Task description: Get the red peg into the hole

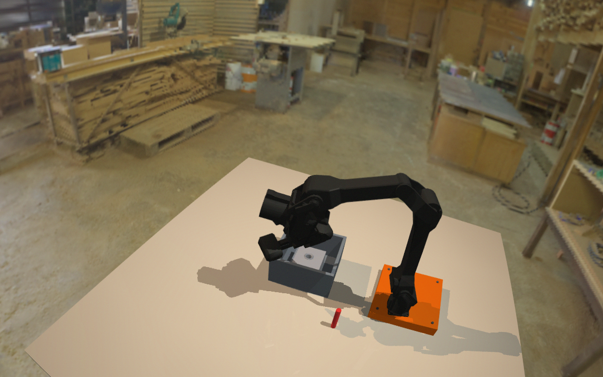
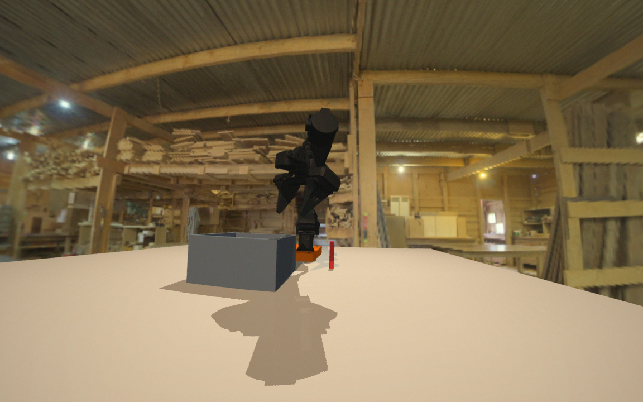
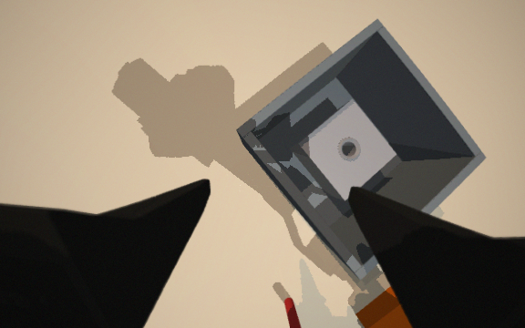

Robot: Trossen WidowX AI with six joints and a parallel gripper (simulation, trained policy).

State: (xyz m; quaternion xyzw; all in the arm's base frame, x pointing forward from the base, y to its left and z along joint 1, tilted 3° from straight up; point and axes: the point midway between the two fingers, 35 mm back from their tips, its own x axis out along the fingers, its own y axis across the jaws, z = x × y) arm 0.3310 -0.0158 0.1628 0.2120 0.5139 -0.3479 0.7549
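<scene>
Now: the red peg 160 mm behind my gripper tip, 110 mm to the left of it and 110 mm below it. Round my gripper tip: light plate 100 mm to the right, 100 mm below, 50 mm behind; then grey box 120 mm below, 100 mm to the right, 50 mm behind.
</scene>
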